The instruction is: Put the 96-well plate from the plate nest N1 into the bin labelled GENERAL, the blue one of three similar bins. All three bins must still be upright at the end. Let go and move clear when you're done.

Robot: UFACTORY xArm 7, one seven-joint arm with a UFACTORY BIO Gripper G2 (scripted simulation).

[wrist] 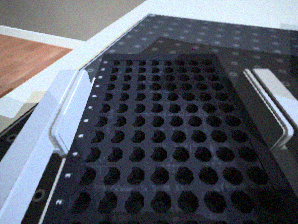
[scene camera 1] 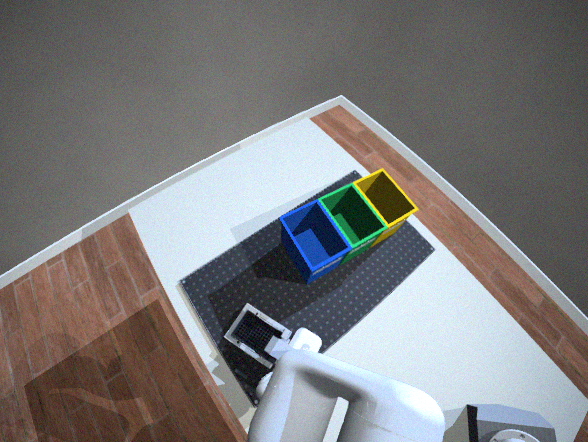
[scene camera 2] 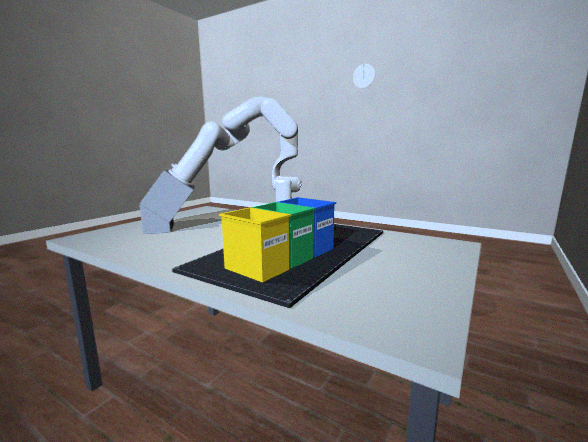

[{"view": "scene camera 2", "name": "green bin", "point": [301,223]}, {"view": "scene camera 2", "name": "blue general bin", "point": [323,236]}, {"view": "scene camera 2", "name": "yellow bin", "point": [256,242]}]
